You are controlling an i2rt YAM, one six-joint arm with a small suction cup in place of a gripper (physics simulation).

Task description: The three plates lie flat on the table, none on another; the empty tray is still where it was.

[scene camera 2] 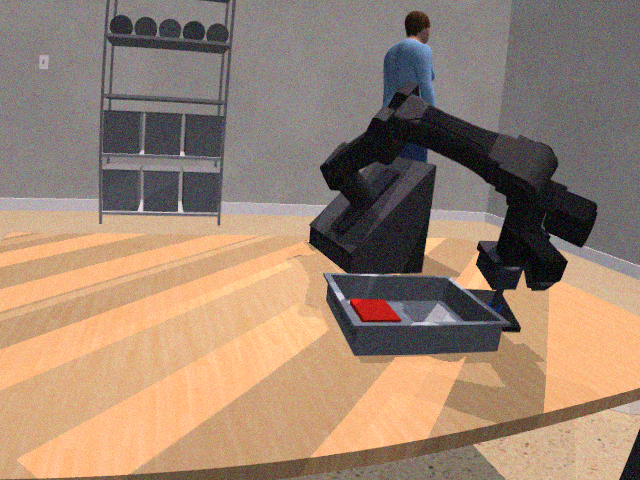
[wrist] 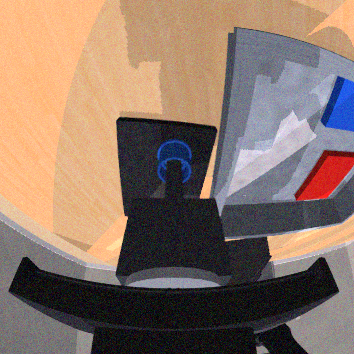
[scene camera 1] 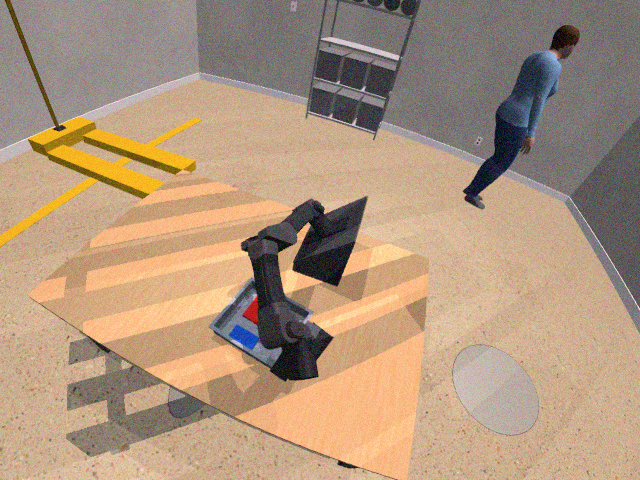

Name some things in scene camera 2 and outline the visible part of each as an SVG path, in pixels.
The suction cup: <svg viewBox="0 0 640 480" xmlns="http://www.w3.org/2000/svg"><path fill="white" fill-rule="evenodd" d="M500 237L498 241L479 241L477 246L479 255L476 261L476 266L491 289L496 290L493 301L489 301L487 305L498 314L500 314L502 308L499 303L504 290L516 290L523 271L523 264L504 264L497 255L496 249ZM540 228L530 230L530 233L528 234L538 233L540 231ZM500 236L504 224L523 233L526 232L526 229L512 224L505 217Z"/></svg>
A red plate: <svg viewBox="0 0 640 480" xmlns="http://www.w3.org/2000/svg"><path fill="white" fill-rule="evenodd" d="M350 299L350 305L361 322L401 322L400 317L384 299Z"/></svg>
